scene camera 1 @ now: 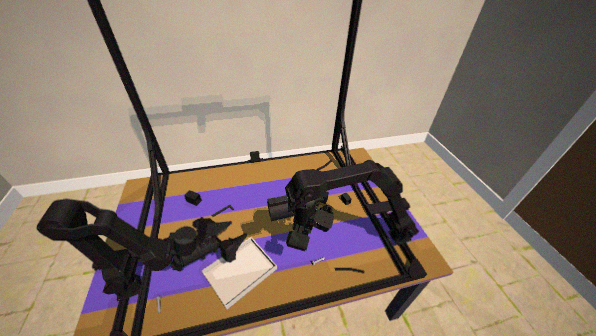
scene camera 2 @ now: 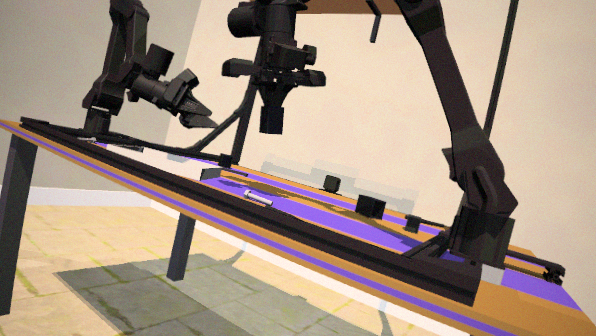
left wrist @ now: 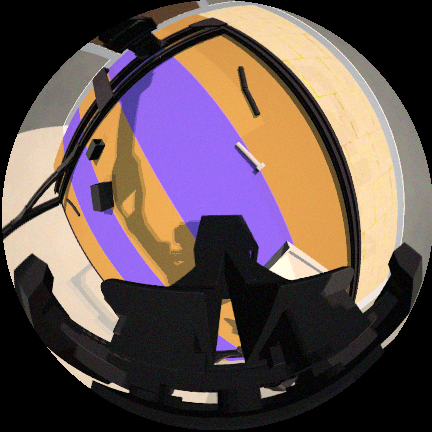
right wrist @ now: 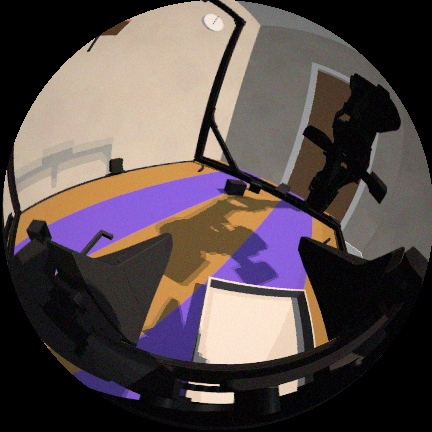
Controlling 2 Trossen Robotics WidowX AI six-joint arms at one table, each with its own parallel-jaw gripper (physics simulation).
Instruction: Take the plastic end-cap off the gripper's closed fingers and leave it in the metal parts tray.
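Pixels of known places: left gripper, fingertip midpoint: (scene camera 1: 303, 229) (scene camera 2: 271, 121) (left wrist: 222, 248) (right wrist: 322, 196); right gripper, fingertip midpoint: (scene camera 1: 239, 228) (scene camera 2: 214, 120) (right wrist: 238, 242); left arm's base at its link origin: (scene camera 1: 399, 236) (scene camera 2: 475, 257) (left wrist: 149, 48) (right wrist: 310, 205); right arm's base at its link origin: (scene camera 1: 129, 288) (scene camera 2: 94, 133).
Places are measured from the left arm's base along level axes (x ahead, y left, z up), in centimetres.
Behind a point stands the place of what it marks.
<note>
The black plastic end-cap (scene camera 1: 299, 239) sits over the closed fingers of one arm's gripper (scene camera 2: 272, 123) {x 37.6, y -7.3, z 12.2 cm}, which points straight down above the table's middle. The left wrist view shows the cap (left wrist: 226, 247) {x 36.6, y -5.9, z 14.8 cm} over that camera's own closed fingers. The other gripper (scene camera 1: 233, 248) is open and empty, hovering over the near-left corner of the metal parts tray (scene camera 1: 239, 271) {x 60.8, y -7.4, z -1.6 cm}; it also shows in scene camera 2 (scene camera 2: 196, 115) {x 65.4, y -18.4, z 11.0 cm}. The right wrist view looks between two spread fingers down onto the tray (right wrist: 249, 324) {x 56.6, y -10.4, z -1.6 cm}. The two grippers are apart.
Small black blocks (scene camera 1: 193, 197) {x 72.9, y -44.0, z 2.1 cm} (scene camera 1: 347, 199) {x 10.8, y -22.6, z 1.0 cm}, an Allen key (scene camera 1: 223, 210) {x 62.1, y -36.0, z -1.5 cm}, a black rod (scene camera 1: 349, 270) {x 24.6, y 4.9, z -1.1 cm} and short metal pins (scene camera 1: 318, 261) {x 33.6, y -1.5, z -1.1 cm} (scene camera 1: 160, 304) {x 86.2, y -4.7, z -1.1 cm} lie on the purple and orange table. A black frame with uprights surrounds the work area.
</note>
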